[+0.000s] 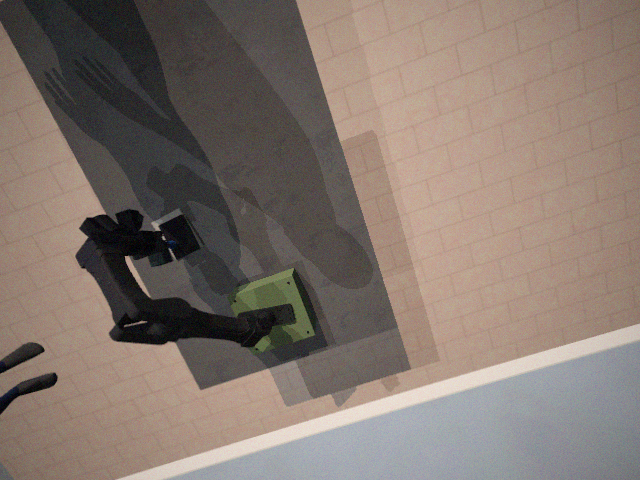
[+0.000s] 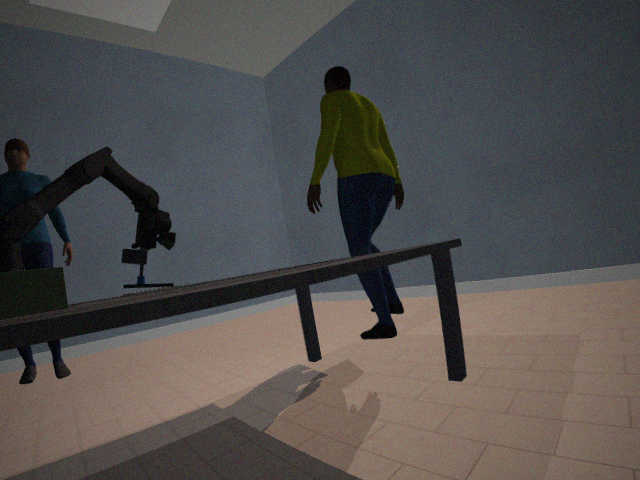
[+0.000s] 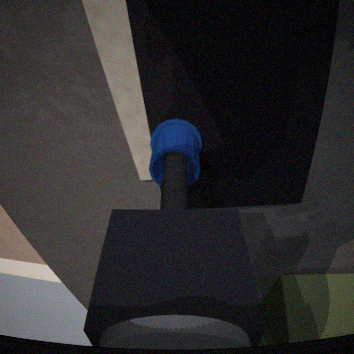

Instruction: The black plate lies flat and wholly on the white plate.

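Seen in the pictures: hand at its tool point: [image 1: 173, 244] [image 3: 174, 134]; arm's base at its link origin: [image 1: 266, 317] [image 2: 8, 276].
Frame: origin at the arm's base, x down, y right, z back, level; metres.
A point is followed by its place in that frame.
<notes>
The black plate [image 1: 182, 230] @[x 0.066, y -0.240, z -0.365 m] [image 2: 148, 285] @[x 0.068, y -0.208, z -0.339 m] [image 3: 253, 105] @[x 0.064, y -0.252, z -0.351 m] is a flat dark square at the left edge of the grey table [image 1: 270, 119] @[x 0.089, y 0.160, z -0.677 m] [image 2: 366, 259] @[x 0.091, y 0.356, z -0.732 m]. My gripper [image 1: 172, 244] [image 2: 141, 280] [image 3: 175, 140], a blue suction cup, sits on the black plate near its edge and holds it level. The white plate [image 1: 165, 218] @[x 0.083, y -0.297, z -0.419 m] [image 3: 119, 88] @[x 0.083, y -0.326, z -0.337 m] lies under it. Only a pale strip along one side of the white plate shows past the black plate; the rest is hidden. I cannot tell whether the two plates touch.
The arm's green base mount [image 1: 270, 290] @[x 0.002, y 0.038, z -0.098 m] [image 3: 316, 305] @[x 0.045, y -0.079, z -0.109 m] is bolted near the table's front end. A person [image 2: 356, 143] in a yellow top walks behind the table and casts a large shadow over it. The table edge lies close beside the plates.
</notes>
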